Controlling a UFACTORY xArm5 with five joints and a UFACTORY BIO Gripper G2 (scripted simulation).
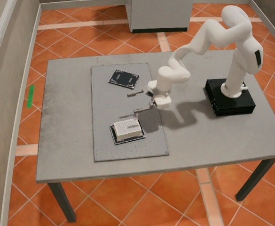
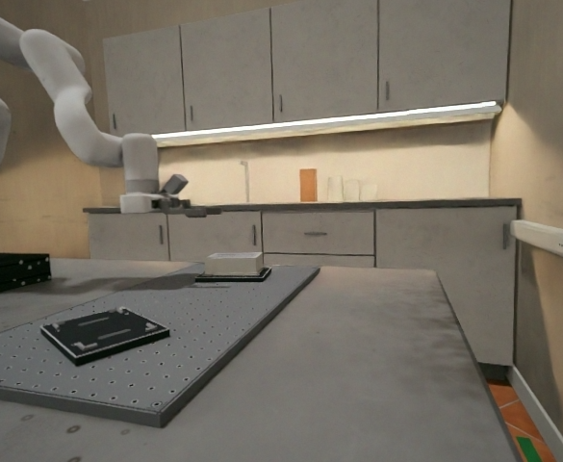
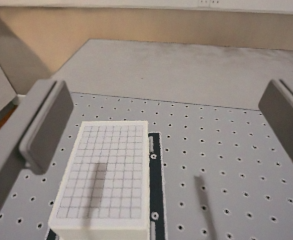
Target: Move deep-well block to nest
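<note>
Right now the white 96-well deep-well block is 13 cm below my hand, 6 cm to the left of it and 4 cm ahead of it. Round my hand: black plate nest N1: 16 cm below, 6 cm to the left, 4 cm ahead; then black plate nest N2: 34 cm to the right, 16 cm below, 2 cm ahead.
</note>
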